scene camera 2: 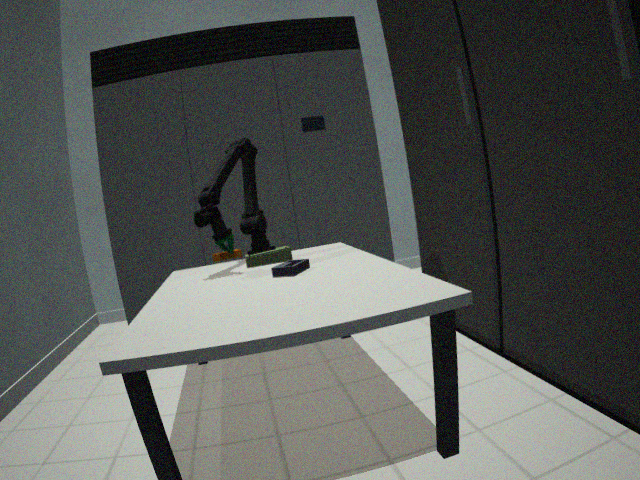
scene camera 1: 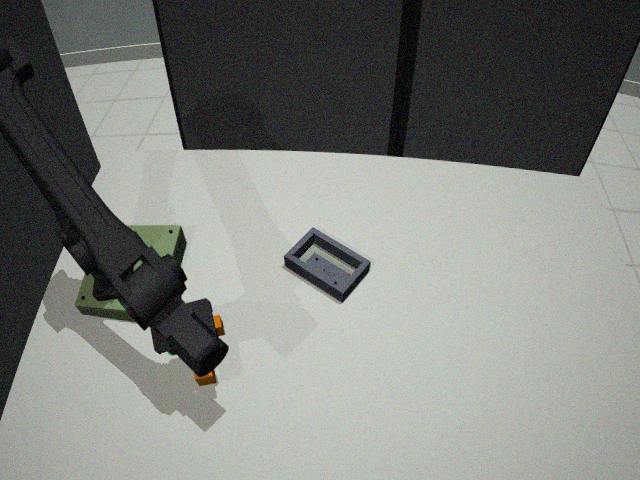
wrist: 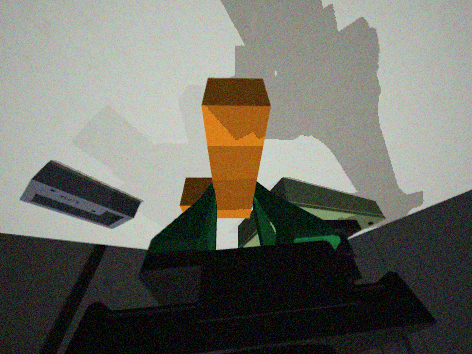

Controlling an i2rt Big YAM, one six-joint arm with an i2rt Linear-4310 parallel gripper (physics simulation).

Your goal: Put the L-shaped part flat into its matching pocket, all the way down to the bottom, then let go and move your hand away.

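Frame: origin at the arm's base, x ahead, y left, z up, level; metres.
Where they show: gripper, fingertip midpoint: point(scene camera 2: 231, 253) point(wrist: 233, 187); arm's base, link origin: point(scene camera 2: 261, 251).
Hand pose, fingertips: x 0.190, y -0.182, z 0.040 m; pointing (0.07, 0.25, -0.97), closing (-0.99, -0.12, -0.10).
Things, the pixels of their top centre, and the offset from my fingertips. Level surfaces: height alone.
- orange L-shaped part, top centre: point(wrist: 211, 183) point(scene camera 1: 207, 346) point(scene camera 2: 226, 251) 0.017 m ahead, 0.021 m right, 0.014 m up
- dark blue-grey block with the pocket, top centre: point(scene camera 1: 327, 258) point(wrist: 80, 210) point(scene camera 2: 290, 263) 0.241 m ahead, 0.173 m left, 0.050 m down
- white table, surface height: 0.086 m down
The orange L-shaped part point(scene camera 1: 205, 378) point(scene camera 2: 221, 256) point(wrist: 235, 162) is held off the table. In the wrist view its long arm points away from the fingers and its short arm shows at the left. My gripper point(scene camera 2: 229, 250) point(wrist: 233, 187) is shut on the part near the corner end of the long arm. In scene camera 1 the wrist hides the fingertips and the part's middle. The dark blue-grey block with the pocket point(scene camera 1: 327, 273) point(scene camera 2: 290, 268) point(wrist: 90, 185) lies on the table, apart from the part. The pocket's opening faces up in scene camera 1.
A green block point(scene camera 1: 161, 238) point(scene camera 2: 268, 256) point(wrist: 327, 201) with small holes lies by the arm's base, partly under the arm in scene camera 1. The white table point(scene camera 1: 439, 335) point(scene camera 2: 289, 310) carries the arm's shadow. Dark panels point(scene camera 1: 289, 77) stand beyond the table's edge.
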